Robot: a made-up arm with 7 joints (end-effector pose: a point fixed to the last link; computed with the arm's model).
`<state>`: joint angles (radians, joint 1 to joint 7).
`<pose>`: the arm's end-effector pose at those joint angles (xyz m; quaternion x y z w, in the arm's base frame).
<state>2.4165 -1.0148 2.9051 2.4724 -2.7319 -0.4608 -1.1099</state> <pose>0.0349 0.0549 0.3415 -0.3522 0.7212 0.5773 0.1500</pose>
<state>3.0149 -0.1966 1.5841 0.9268 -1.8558 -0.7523 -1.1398</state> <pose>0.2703 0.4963 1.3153 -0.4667 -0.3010 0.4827 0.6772</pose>
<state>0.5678 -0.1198 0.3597 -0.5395 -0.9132 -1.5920 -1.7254</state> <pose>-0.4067 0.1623 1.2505 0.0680 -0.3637 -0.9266 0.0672</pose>
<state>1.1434 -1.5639 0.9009 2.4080 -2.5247 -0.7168 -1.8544</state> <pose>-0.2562 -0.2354 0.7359 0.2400 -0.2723 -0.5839 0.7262</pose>
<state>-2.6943 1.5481 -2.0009 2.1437 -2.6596 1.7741 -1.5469</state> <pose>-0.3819 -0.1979 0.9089 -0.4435 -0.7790 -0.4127 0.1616</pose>
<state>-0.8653 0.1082 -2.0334 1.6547 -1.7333 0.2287 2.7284</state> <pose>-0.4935 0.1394 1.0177 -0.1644 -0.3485 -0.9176 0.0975</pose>
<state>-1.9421 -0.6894 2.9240 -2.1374 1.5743 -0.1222 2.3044</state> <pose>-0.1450 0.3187 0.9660 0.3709 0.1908 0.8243 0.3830</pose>
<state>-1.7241 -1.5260 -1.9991 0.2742 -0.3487 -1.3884 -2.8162</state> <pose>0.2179 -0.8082 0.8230 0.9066 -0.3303 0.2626 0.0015</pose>
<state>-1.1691 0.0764 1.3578 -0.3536 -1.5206 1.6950 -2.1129</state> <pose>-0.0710 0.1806 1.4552 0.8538 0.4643 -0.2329 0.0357</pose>
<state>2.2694 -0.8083 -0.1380 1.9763 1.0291 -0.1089 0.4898</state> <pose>-0.1272 -0.2298 1.1661 -0.2943 -0.1205 -0.7193 0.6177</pose>
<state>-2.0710 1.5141 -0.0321 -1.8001 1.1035 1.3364 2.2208</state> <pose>0.0830 0.3246 1.1568 -0.0574 -0.2889 0.5280 0.7965</pose>
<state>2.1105 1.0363 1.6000 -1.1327 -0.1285 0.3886 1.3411</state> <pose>0.1265 -0.7173 1.0115 -0.6130 0.3701 -0.3726 0.5903</pose>
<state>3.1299 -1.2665 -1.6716 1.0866 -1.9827 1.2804 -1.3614</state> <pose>0.7116 -0.3407 0.7479 -0.7329 0.2434 0.4810 0.4150</pose>
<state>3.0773 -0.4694 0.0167 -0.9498 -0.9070 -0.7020 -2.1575</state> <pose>0.7197 0.2321 0.9510 0.6879 0.1326 0.1447 0.6988</pose>
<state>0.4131 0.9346 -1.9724 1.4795 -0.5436 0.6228 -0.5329</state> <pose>0.3637 0.3380 1.1354 -0.6383 -0.7545 0.1301 0.0798</pose>
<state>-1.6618 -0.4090 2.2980 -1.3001 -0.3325 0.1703 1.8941</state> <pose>-0.3976 0.0757 1.2880 -0.4244 -0.8658 -0.1371 0.2267</pose>
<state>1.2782 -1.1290 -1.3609 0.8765 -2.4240 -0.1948 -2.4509</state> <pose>0.2328 0.6498 1.1147 -0.4043 -0.3960 0.3266 0.7570</pose>
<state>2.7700 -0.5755 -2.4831 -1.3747 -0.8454 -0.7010 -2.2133</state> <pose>-0.3184 0.1627 1.2402 -0.1909 -0.7358 -0.6167 0.2046</pose>
